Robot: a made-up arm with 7 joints.
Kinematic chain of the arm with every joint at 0, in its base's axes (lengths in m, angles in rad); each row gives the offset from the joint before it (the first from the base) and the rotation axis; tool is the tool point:
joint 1: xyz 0 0 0 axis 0 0.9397 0.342
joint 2: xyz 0 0 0 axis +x
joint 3: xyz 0 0 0 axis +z
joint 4: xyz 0.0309 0 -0.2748 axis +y
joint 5: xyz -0.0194 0 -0.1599 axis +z
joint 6: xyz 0 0 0 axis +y
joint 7: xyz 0 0 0 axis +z
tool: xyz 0 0 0
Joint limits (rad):
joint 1: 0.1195..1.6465
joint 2: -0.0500..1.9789
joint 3: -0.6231..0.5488
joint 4: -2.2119..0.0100
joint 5: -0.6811..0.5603
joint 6: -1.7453..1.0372
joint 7: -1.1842..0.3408
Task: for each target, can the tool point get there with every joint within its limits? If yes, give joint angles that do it. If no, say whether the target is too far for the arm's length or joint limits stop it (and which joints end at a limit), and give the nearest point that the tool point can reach.
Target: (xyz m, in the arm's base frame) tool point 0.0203 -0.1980 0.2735
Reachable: no: joint limits stop it (at a limit: joint 1, joint 2, joint 3, joint 4) | nearest point 0.1565 0.1496 0.1420 | short by 0.396 m
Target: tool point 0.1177 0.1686 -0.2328
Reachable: yes | joints 0.2454 0.8854 -0.2928 -1.8705 0.0802 0.4132 -0.1285
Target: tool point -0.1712 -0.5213 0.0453
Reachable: no: too far | nearest point -0.3892 -0.1813 -0.0838 | short by 0.424 m
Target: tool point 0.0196 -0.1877 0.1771
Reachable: no: joint limits stop it (at a limit: joint 1, joint 2, joint 3, joint 4) | nearest point 0.1565 0.1496 0.1420 | short by 0.366 m
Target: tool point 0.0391 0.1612 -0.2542
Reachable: yes | joints 0.4838 0.9216 -0.4221 -1.9191 0.3466 -0.4050 0.1258
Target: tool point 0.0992 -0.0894 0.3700
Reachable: no: joint limits stop it (at a limit: joint 1, joint 2, joint 3, joint 4) | nearest point 0.1565 0.1496 0.1420 | short by 0.335 m
